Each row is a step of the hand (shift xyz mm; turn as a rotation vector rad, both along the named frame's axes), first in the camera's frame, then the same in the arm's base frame.
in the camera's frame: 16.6 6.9 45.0 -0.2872 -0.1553 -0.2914
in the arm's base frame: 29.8 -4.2 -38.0 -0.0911 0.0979 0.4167
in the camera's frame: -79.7 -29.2 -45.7 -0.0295 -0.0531 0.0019
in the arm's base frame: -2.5 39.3 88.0 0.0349 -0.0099 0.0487
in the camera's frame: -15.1 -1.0 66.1 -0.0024 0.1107 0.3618
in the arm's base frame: 59.9 17.7 -26.5 0.2504 0.1065 -0.2629
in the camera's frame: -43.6 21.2 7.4 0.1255 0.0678 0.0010
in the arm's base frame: 8.0 47.8 7.5 -0.0658 -0.0553 -0.1138
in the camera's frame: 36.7 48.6 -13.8 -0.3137 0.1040 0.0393
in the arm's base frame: -44.7 0.3 -43.6 0.0692 0.3124 0.0917
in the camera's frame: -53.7 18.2 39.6 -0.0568 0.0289 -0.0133
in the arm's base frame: 39.1 57.0 -2.3 -0.0093 0.0608 0.0214
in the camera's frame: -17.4 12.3 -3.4 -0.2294 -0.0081 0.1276
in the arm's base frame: -3.9 20.8 4.0 0.1733 0.1860 0.0661
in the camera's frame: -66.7 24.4 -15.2 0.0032 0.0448 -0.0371
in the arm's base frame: -6.1 65.5 30.8 -0.0532 0.0217 -0.0097
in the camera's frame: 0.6 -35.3 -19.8 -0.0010 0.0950 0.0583
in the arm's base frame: 0.1 -24.4 32.3 0.0038 0.0656 -0.0901
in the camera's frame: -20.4 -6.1 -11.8 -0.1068 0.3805 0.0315
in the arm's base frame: -1.4 10.9 21.7 -0.1255 0.3225 -0.1934
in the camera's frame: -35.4 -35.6 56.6 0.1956 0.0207 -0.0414
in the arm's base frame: 73.9 11.0 11.7 -0.0980 -0.1433 -0.1013
